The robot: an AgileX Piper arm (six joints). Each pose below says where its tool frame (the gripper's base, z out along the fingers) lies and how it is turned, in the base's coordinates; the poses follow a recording.
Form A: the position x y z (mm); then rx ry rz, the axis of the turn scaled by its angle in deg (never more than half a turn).
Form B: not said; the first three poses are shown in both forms.
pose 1, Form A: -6.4 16.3 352.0 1.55 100.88 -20.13
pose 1, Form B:
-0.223 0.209 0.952 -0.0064
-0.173 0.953 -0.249 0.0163
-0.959 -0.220 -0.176 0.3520
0 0 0 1

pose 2, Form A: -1.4 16.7 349.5 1.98 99.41 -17.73
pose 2, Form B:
-0.190 0.195 0.962 -0.0014
-0.149 0.963 -0.225 0.0167
-0.970 -0.187 -0.154 0.3495
0 0 0 1

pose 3, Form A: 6.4 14.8 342.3 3.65 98.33 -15.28
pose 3, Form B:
-0.165 0.194 0.967 0.0064
-0.109 0.971 -0.213 0.0148
-0.980 -0.141 -0.139 0.3423
0 0 0 1

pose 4, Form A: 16.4 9.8 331.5 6.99 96.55 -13.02
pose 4, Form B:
-0.128 0.212 0.969 0.0164
-0.052 0.974 -0.220 0.0098
-0.990 -0.078 -0.113 0.3315
0 0 0 1

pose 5, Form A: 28.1 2.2 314.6 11.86 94.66 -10.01
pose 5, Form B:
-0.086 0.238 0.967 0.0281
0.031 0.971 -0.237 0.0022
-0.996 0.009 -0.091 0.3146
0 0 0 1

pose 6, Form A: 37.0 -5.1 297.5 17.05 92.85 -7.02
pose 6, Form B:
-0.046 0.265 0.963 0.0370
0.117 0.959 -0.258 -0.0051
-0.992 0.101 -0.075 0.2975
0 0 0 1

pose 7, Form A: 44.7 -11.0 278.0 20.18 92.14 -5.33
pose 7, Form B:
-0.029 0.281 0.959 0.0447
0.168 0.947 -0.272 -0.0110
-0.985 0.154 -0.075 0.2780
0 0 0 1

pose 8, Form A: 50.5 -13.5 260.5 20.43 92.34 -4.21
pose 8, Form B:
-0.031 0.272 0.962 0.0505
0.183 0.947 -0.262 -0.0135
-0.983 0.168 -0.079 0.2605
0 0 0 1

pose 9, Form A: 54.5 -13.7 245.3 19.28 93.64 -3.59
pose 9, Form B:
-0.054 0.254 0.966 0.0545
0.179 0.954 -0.241 -0.0137
-0.982 0.160 -0.097 0.2453
0 0 0 1

